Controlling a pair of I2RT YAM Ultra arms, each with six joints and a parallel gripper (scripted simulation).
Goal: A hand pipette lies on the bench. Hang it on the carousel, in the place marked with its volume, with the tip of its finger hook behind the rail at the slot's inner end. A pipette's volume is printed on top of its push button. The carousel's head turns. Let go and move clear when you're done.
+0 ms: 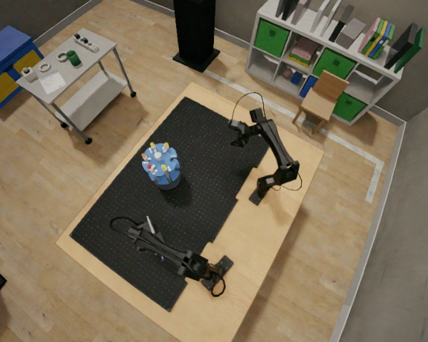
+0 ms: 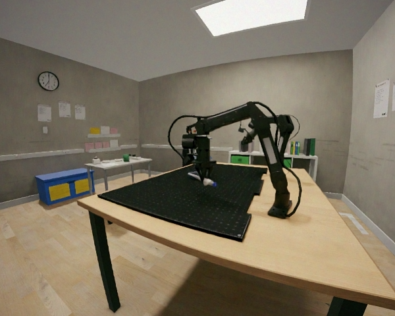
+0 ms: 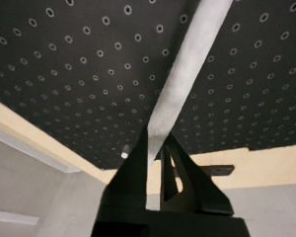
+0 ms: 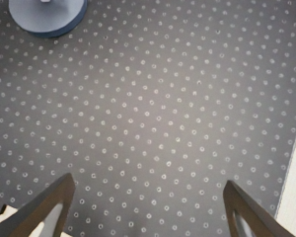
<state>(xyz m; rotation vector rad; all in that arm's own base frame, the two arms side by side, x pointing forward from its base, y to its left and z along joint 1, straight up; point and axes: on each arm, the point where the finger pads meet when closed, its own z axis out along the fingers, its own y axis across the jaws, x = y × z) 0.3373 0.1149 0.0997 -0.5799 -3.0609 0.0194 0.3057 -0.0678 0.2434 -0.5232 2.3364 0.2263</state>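
Right now my left hand is 30 mm short of the white hand pipette and 10 mm to the left of it.
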